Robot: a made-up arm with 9 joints. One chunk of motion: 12 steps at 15 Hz.
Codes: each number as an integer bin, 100 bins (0 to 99) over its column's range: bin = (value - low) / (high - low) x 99, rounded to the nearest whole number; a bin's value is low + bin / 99 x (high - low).
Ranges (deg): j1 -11..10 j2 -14..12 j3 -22..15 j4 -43..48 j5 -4..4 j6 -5..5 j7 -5..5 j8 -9..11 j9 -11..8
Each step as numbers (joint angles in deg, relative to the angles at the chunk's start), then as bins.
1 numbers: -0.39 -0.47 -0.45 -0.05 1.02 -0.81 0.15 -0.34 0.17
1 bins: 50 52 58 47 62 41 51 43 58
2 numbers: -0.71 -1.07 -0.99 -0.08 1.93 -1.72 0.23 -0.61 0.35
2 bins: 49 49 56 47 73 32 52 42 59
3 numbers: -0.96 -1.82 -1.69 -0.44 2.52 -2.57 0.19 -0.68 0.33
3 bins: 47 46 54 46 81 24 51 41 59
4 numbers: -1.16 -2.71 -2.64 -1.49 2.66 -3.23 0.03 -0.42 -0.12
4 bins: 46 43 52 45 82 18 50 42 57
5 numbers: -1.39 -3.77 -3.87 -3.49 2.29 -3.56 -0.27 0.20 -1.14
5 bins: 45 39 49 43 78 14 47 46 51
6 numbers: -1.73 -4.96 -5.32 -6.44 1.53 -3.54 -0.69 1.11 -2.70
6 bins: 44 34 45 40 68 14 43 50 43
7 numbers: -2.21 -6.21 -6.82 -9.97 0.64 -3.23 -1.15 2.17 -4.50
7 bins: 41 30 41 36 57 18 38 55 34
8 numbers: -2.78 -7.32 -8.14 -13.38 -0.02 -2.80 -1.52 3.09 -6.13
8 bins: 39 25 37 32 49 22 34 60 25
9 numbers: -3.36 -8.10 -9.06 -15.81 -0.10 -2.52 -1.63 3.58 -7.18
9 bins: 36 22 35 30 48 25 33 62 20
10 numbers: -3.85 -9.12 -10.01 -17.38 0.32 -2.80 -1.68 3.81 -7.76
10 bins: 34 19 32 28 53 22 33 63 17
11 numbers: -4.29 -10.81 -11.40 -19.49 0.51 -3.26 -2.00 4.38 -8.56
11 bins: 32 12 28 26 56 17 30 66 13
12 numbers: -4.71 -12.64 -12.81 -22.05 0.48 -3.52 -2.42 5.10 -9.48
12 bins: 30 5 25 23 55 15 26 70 8
